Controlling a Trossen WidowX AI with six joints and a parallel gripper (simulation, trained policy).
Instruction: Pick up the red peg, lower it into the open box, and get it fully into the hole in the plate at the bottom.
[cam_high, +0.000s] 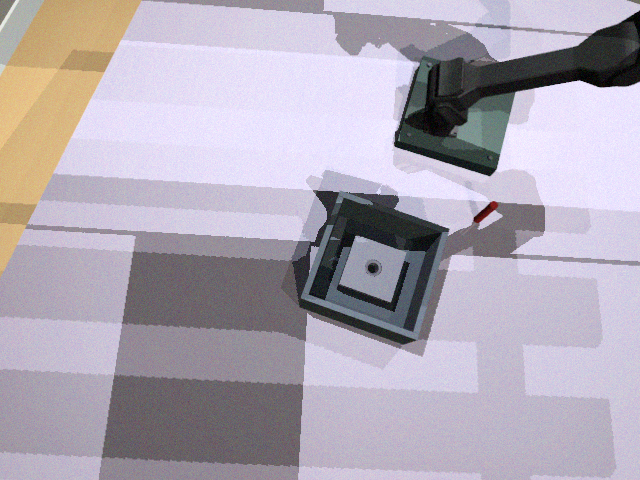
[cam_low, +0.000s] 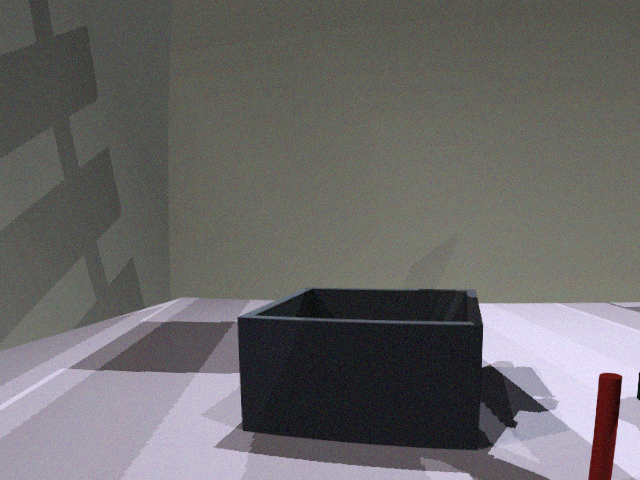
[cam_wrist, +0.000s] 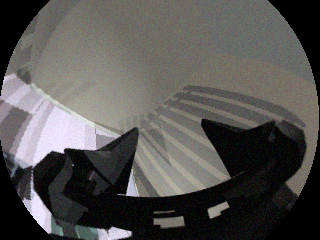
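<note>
The red peg lies 26 cm ahead of my gripper tip, 17 cm to the left of it and 53 cm below it. Also, from my gripper tip: dark box (39 cm ahead, 2 cm to the right, 54 cm below); grey plate (39 cm ahead, 2 cm to the right, 52 cm below).
</note>
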